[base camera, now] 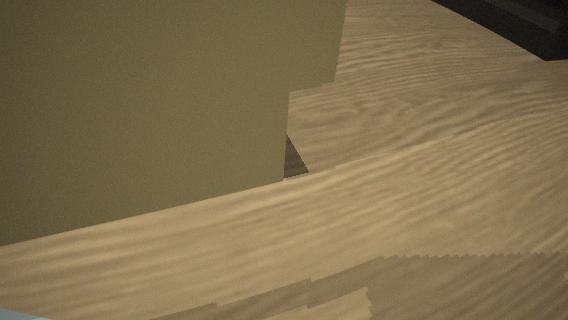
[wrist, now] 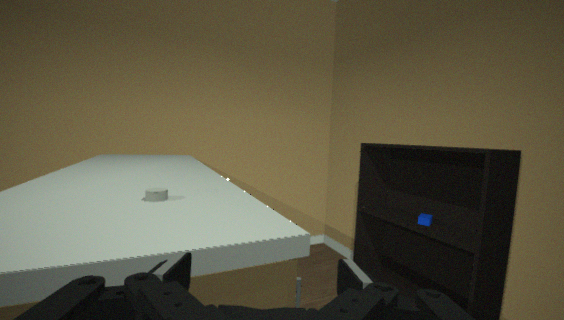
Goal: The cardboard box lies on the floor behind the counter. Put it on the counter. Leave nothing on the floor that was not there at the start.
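Frame: origin at the arm's base, x ahead, y left, z up, level; metres.
Seen in the pictures: gripper, fingertip midpoint: (wrist: 264, 272).
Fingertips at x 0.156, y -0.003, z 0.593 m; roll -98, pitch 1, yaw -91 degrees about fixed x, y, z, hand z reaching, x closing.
Offsets run from my fingertips to a thing's top centre. Level surfaces: height alone.
The counter (base camera: 150, 100) (wrist: 90, 225) has a white top and a tan body. In the base camera view its tan side fills the upper left and stands on the wood floor. In the wrist view its white top spreads over the left and middle, with its near edge beyond the fingers. My gripper (wrist: 264, 272) is open, with nothing between its fingers. The counter's near edge and right corner show between and beyond the fingertips. The cardboard box does not show in either view.
A small, pale round object @(0.055 m down, 0.485 m ahead, 0.264 m left) (wrist: 156, 194) sits on the counter top. A dark bookshelf (base camera: 535, 42) (wrist: 502, 225) stands against the wall at the right, with a blue cube @(0.332 m down, 1.277 m ahead, 0.923 m right) (wrist: 424, 219) on a shelf. Wood floor @(0.989 m down) (base camera: 425, 200) runs along the counter's side. Tan walls meet in a corner behind.
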